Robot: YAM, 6 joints.
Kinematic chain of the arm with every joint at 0, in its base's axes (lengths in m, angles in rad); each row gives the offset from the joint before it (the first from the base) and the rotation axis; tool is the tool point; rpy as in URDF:
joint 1: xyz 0 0 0.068 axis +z
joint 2: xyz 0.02 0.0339 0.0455 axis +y
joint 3: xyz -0.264 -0.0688 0 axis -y
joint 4: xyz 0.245 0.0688 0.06 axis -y
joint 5: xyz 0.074 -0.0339 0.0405 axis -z
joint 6: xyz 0.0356 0 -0.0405 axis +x
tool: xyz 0 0 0 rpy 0 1.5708 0
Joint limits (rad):
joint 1: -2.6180..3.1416
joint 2: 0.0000..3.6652
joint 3: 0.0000..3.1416
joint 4: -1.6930..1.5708
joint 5: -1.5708..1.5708
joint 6: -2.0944..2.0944
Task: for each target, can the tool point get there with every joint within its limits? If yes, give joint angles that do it. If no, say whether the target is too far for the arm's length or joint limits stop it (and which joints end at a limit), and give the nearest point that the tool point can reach.
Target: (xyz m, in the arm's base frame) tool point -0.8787 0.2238 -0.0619
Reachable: no: too far | nearest point -0.6143 0.1565 -0.0079 | short by 0.278 m
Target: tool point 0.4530 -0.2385 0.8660
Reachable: no: too far | nearest point 0.3207 -0.1689 0.6373 | short by 0.273 m
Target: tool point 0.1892 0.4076 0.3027
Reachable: yes | joints 1.2035 1.9190 1.5676 0.0114 1.0113 0.4281
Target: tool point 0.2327 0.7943 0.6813
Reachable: no: too far | nearest point 0.1496 0.5105 0.4734 | short by 0.361 m
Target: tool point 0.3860 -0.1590 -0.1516
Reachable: yes | joints -0.3468 3.1233 2.1074 -1.0212 0.5416 -1.4785
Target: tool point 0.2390 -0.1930 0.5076
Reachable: yes | joints 2.5055 0.5822 2.7231 -1.3639 -0.3813 -0.4098
